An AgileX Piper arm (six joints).
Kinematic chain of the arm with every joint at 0, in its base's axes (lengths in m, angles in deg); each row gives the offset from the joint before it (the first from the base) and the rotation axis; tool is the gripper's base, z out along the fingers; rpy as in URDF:
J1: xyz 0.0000 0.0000 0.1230 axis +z
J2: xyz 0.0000 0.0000 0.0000 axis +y
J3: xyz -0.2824 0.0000 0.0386 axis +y
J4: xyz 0.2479 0.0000 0.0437 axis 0.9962 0 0.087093
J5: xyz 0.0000 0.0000 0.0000 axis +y
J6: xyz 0.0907 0.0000 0.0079 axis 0.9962 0 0.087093
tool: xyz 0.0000 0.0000 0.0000 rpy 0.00 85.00 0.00
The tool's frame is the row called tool.
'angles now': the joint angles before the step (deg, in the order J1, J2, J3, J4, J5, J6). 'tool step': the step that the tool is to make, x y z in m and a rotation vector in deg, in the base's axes. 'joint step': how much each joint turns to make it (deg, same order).
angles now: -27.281, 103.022, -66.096, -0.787, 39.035, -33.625
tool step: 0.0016, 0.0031, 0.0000, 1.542, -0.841, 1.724
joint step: -0.008, -0.001, 0.014, 3.535, -0.013, -3.810
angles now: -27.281, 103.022, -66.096, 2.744, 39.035, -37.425
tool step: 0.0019, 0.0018, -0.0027, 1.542, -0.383, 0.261
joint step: 0.002, 0.499, -0.057, 2.460, -0.003, -1.658
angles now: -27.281, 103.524, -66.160, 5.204, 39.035, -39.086
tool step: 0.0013, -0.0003, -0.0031, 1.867, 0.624, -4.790
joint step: 0.109, 0.773, -0.490, -0.434, 0.828, 5.473
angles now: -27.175, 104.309, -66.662, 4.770, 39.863, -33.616
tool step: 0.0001, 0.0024, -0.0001, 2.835, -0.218, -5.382
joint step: 0.127, 0.010, -0.056, 1.264, 0.836, 5.133
